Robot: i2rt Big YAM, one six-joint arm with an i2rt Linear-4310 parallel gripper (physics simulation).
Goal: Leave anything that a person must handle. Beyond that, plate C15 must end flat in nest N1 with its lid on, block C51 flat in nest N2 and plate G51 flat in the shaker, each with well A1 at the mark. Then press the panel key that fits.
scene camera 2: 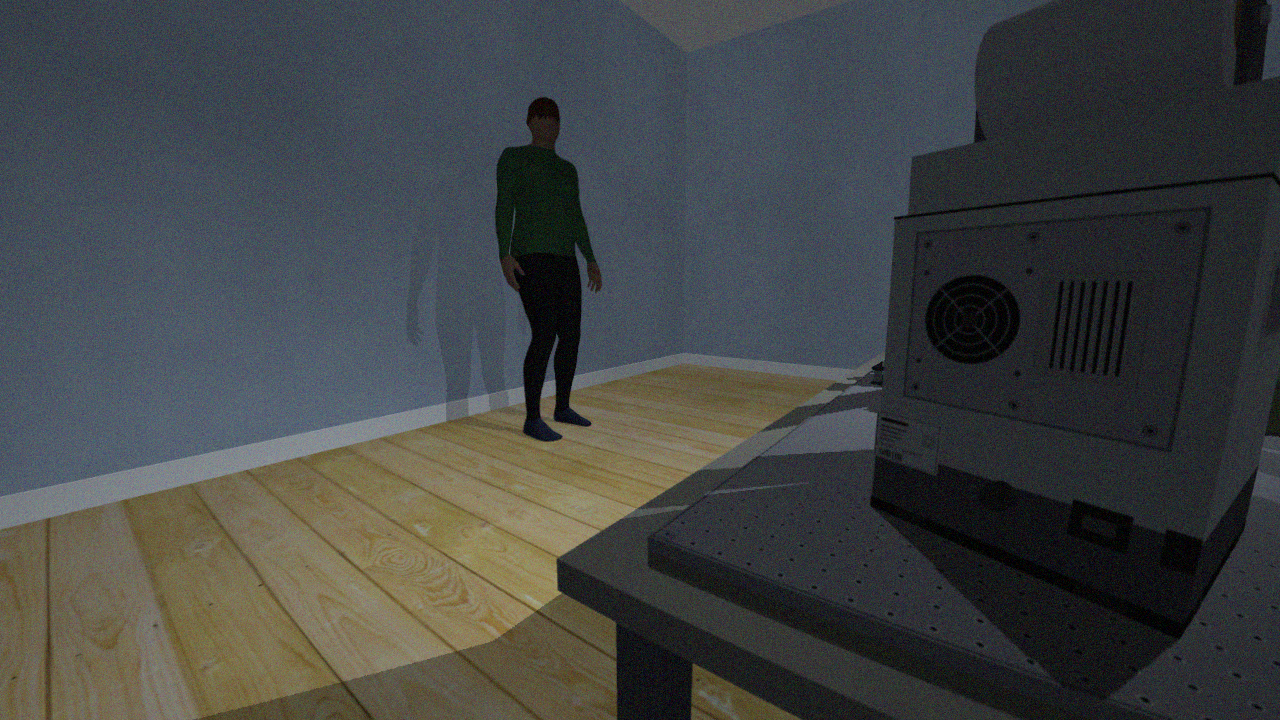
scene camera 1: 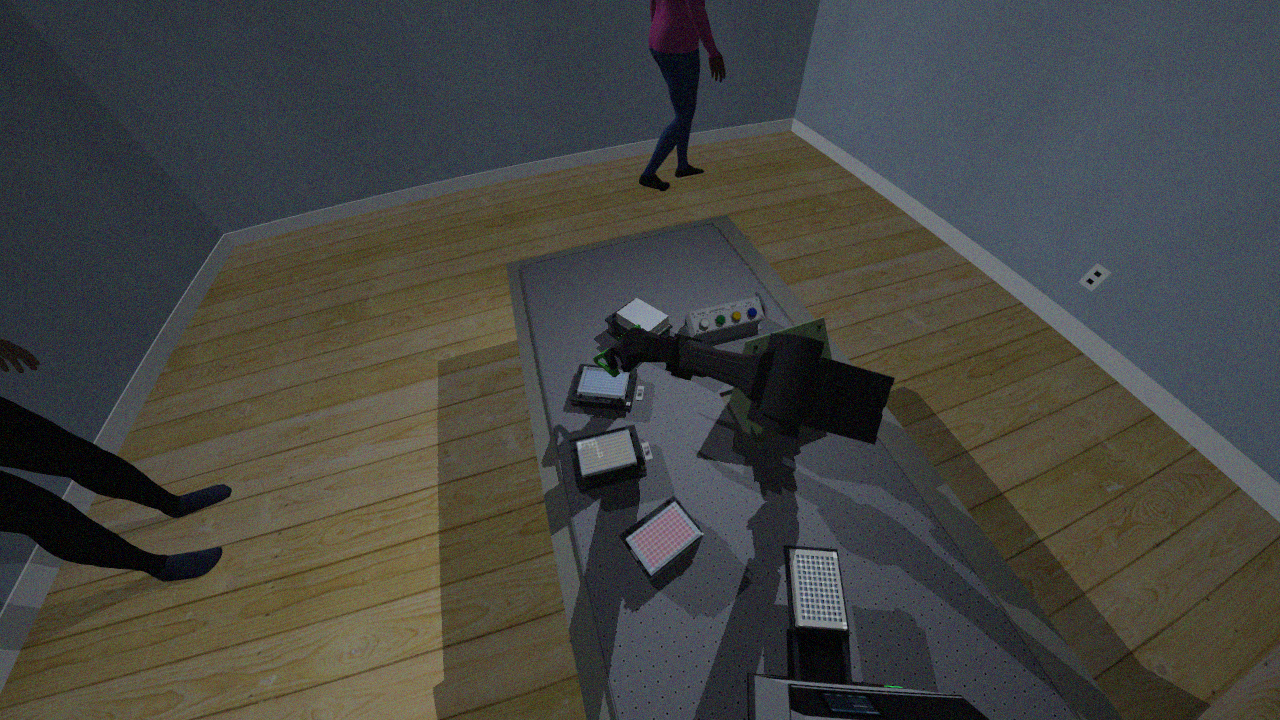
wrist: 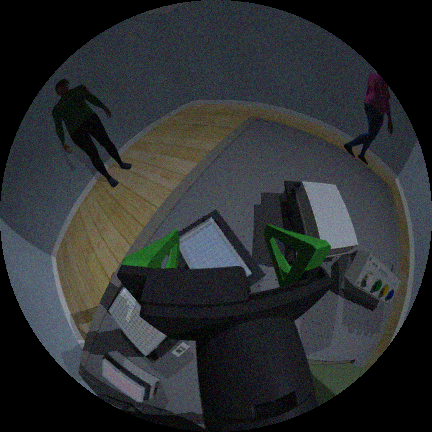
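My gripper (scene camera 1: 620, 346) (wrist: 222, 231) is open with green fingers, above the bench between the blue plate and the white-topped block. The pale blue plate (scene camera 1: 602, 382) (wrist: 212, 247) lies in a dark holder. A white-topped block (scene camera 1: 641, 315) (wrist: 330, 215) sits on a dark base beyond it. A whitish plate (scene camera 1: 606, 452) (wrist: 137, 322) sits in a dark nest beside the N1 label (wrist: 180, 349). A pink-welled plate (scene camera 1: 664, 539) (wrist: 122, 379) stands turned at an angle. A white-and-grey welled plate (scene camera 1: 817, 588) lies before the instrument. Plate codes and A1 marks are too small to read.
The key panel (scene camera 1: 700, 319) (wrist: 360, 272) has white, green, yellow and blue keys. A large instrument (scene camera 1: 771, 698) (scene camera 2: 1056, 241) stands at the near end. A green board (scene camera 1: 747, 413) (wrist: 340, 380) is by the arm's base. People in green (scene camera 2: 539, 201) (wrist: 80, 107) and pink (scene camera 1: 675, 31) (wrist: 377, 92) stand off the bench.
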